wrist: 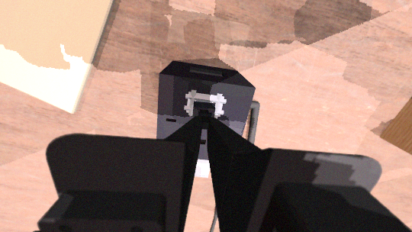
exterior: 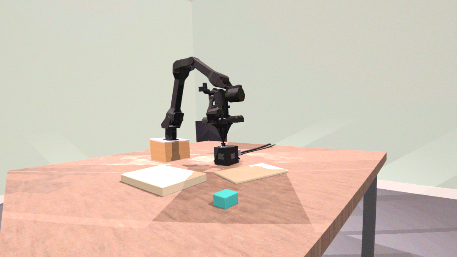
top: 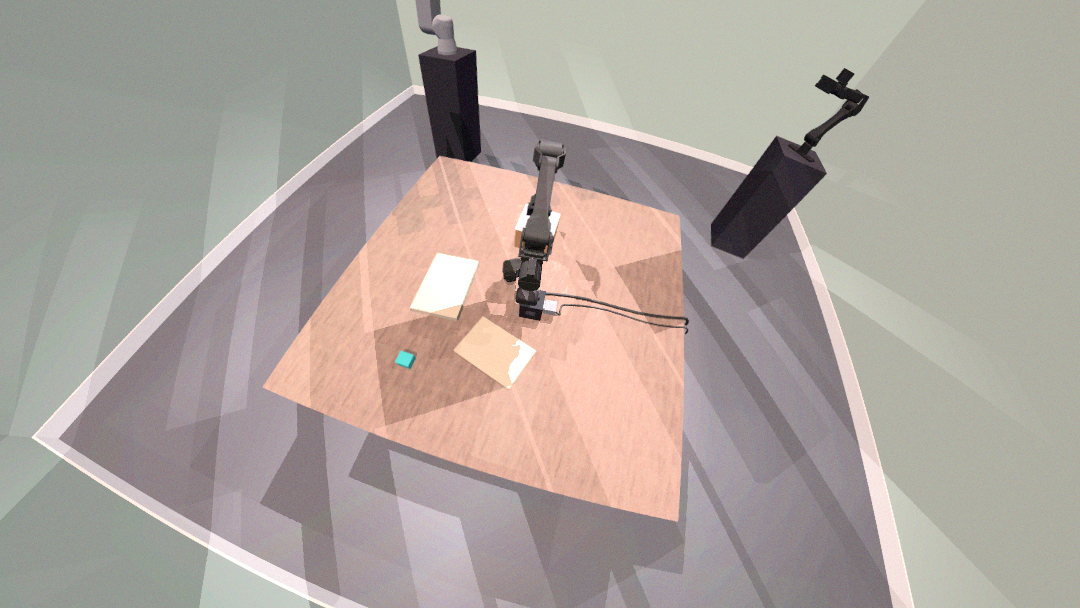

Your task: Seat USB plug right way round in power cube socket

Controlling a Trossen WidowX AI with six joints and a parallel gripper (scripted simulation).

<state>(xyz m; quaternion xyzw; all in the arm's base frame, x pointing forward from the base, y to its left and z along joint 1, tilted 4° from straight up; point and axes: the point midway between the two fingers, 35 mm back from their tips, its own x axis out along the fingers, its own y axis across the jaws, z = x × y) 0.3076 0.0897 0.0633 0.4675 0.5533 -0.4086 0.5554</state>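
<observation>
Right now the dark USB plug is 2 cm below my gripper tip. The rest, counted from my gripper tip: teal block 33 cm ahead, 28 cm to the right, 9 cm below; thick white slab 30 cm to the right, 10 cm below, 3 cm ahead; thin cream board 19 cm ahead, 10 cm below, 3 cm to the right.
</observation>
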